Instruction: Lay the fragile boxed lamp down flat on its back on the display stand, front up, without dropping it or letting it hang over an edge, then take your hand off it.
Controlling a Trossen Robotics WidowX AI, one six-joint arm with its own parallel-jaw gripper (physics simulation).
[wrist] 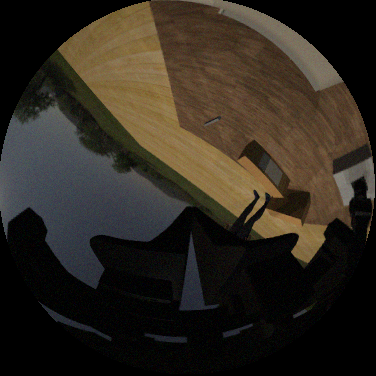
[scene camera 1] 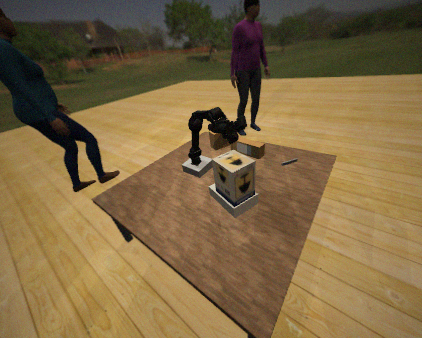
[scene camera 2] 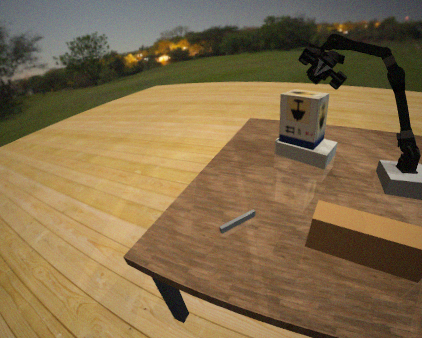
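Seen in the pictures: gripper, between the fingertips: [wrist: 190, 210] [scene camera 1: 244, 128] [scene camera 2: 314, 76]; arm's base, origin of its link: [scene camera 1: 196, 162] [scene camera 2: 406, 169].
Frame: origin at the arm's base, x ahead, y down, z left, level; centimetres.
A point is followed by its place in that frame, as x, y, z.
The boxed lamp [scene camera 1: 234, 176] {46.0, -20.3, -32.3} [scene camera 2: 303, 115] {42.6, -15.1, -14.7}, a white box with yellow panels and black lamp pictures, stands upright on the low white display stand [scene camera 1: 240, 206] {47.9, 0.5, -30.9} [scene camera 2: 307, 155] {39.5, 2.2, -11.3} near the middle of the table. My gripper [scene camera 1: 242, 123] {41.2, -32.8, -3.3} [scene camera 2: 319, 74] {41.2, -32.8, -3.3} [wrist: 190, 210] {41.2, -32.8, -3.3} is shut and empty. It hangs in the air behind and above the box, apart from it, and points sideways toward the sky in the wrist view. The stand shows only as a pale edge in the wrist view [wrist: 298, 52].
Two brown cardboard boxes [scene camera 1: 251, 147] {34.5, -2.4, 30.6} [scene camera 1: 217, 140] {1.3, -2.7, 35.4} [scene camera 2: 345, 229] {35.7, -3.9, 38.8} [wrist: 266, 165] {30.1, 0.2, 32.2} lie behind the arm. A small grey bar [scene camera 1: 289, 161] {64.1, 4.8, 29.5} [scene camera 2: 237, 220] {64.2, 4.5, 30.5} [wrist: 212, 121] {62.8, 4.3, 28.6} lies near the table edge. One person [scene camera 1: 247, 60] stands beyond the table, another [scene camera 1: 65, 134] at the left.
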